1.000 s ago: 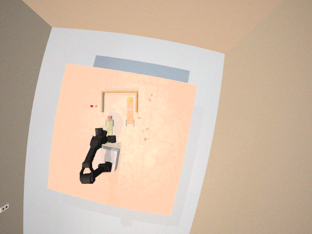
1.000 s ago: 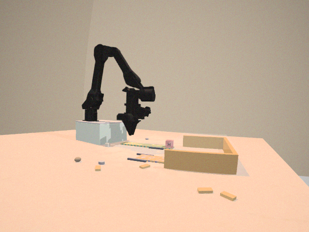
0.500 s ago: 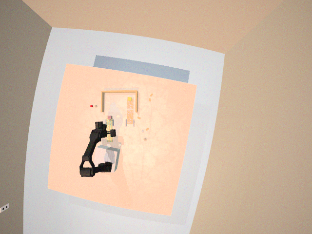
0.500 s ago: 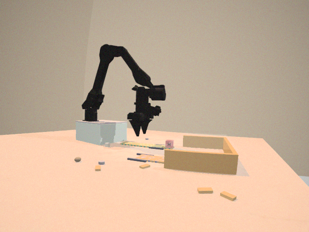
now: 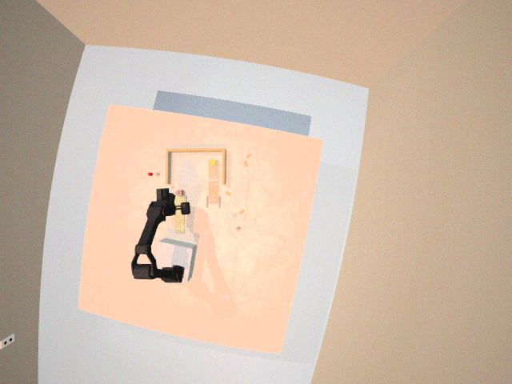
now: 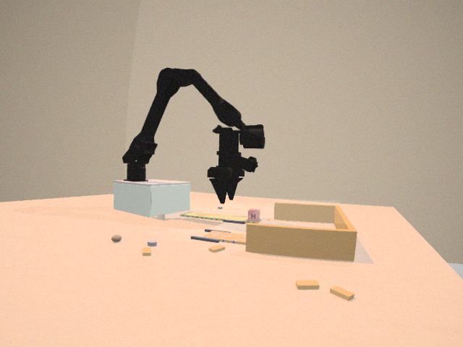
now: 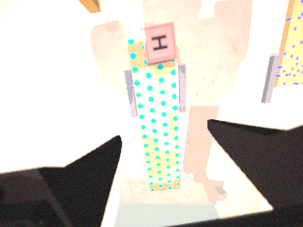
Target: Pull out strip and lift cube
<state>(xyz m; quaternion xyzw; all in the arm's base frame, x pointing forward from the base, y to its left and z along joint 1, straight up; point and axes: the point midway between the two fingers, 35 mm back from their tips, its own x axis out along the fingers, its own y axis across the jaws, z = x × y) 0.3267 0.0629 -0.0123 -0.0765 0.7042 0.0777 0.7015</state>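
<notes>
Now: the cyan-dotted strip 2 cm behind my gripper tip and 5 cm below it. The rest, counted from my gripper tip: red object (16 cm ahead, 20 cm to the left, 4 cm below).
</notes>
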